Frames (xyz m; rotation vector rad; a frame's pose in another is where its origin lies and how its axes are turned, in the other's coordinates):
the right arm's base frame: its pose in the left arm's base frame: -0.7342 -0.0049 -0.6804 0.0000 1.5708 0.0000
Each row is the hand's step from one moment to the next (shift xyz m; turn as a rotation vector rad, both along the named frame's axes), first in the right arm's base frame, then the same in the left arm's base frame.
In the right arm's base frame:
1: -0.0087 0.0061 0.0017 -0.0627 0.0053 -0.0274
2: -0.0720 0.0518 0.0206 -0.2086 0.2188 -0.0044
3: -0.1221 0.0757 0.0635 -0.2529 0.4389 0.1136
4: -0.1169 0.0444 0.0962 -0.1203 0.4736 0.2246
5: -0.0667 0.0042 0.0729 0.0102 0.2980 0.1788
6: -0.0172 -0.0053 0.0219 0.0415 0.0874 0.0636
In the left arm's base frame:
1: 0.0017 0.0061 0.0087 -0.0274 0.0053 0.0627
2: 0.0206 0.0518 0.0720 -0.0044 0.2188 0.2086
3: 0.0635 0.0757 0.1221 0.1136 0.4389 0.2529
4: 0.0962 0.0444 0.1169 0.2246 0.4736 0.1203
5: 0.0729 0.0042 0.0667 0.1788 0.2980 -0.0102
6: 0.0219 -0.0053 0.0172 0.0636 0.0874 -0.0415

